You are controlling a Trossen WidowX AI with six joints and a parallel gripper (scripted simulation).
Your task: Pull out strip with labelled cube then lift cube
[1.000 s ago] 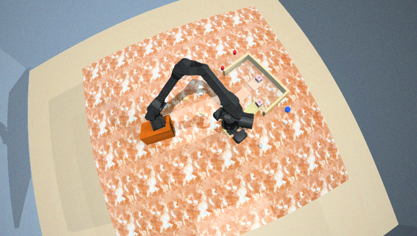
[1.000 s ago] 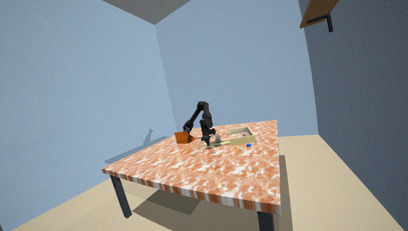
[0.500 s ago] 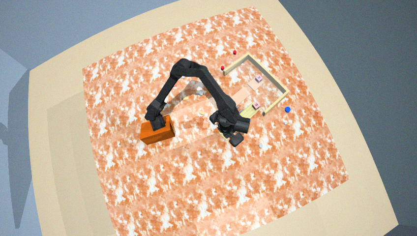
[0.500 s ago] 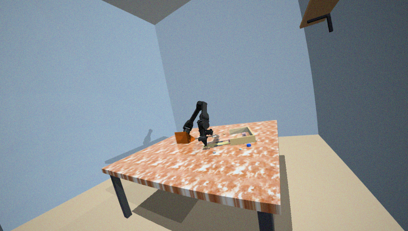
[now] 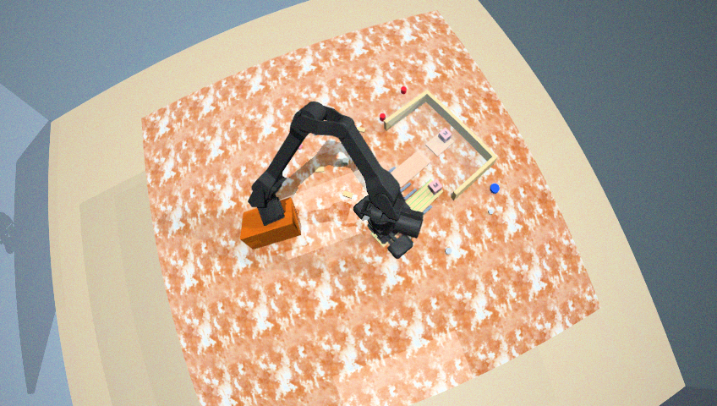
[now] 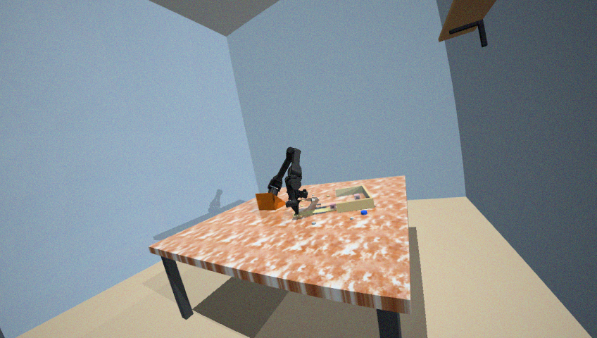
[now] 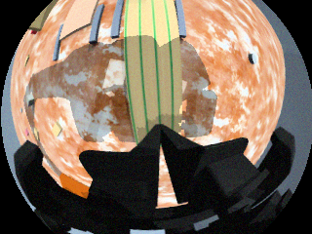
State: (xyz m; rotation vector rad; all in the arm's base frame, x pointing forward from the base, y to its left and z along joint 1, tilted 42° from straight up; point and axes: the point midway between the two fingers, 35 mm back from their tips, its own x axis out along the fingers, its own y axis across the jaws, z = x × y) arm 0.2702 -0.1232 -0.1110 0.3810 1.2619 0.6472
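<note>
The striped strip lies 90 mm ahead of my gripper tip and 30 mm to the left of it. Also, from my gripper tip: pink block (120 mm behind, 380 mm to the left); blue disc (370 mm ahead, 30 mm to the right).
</note>
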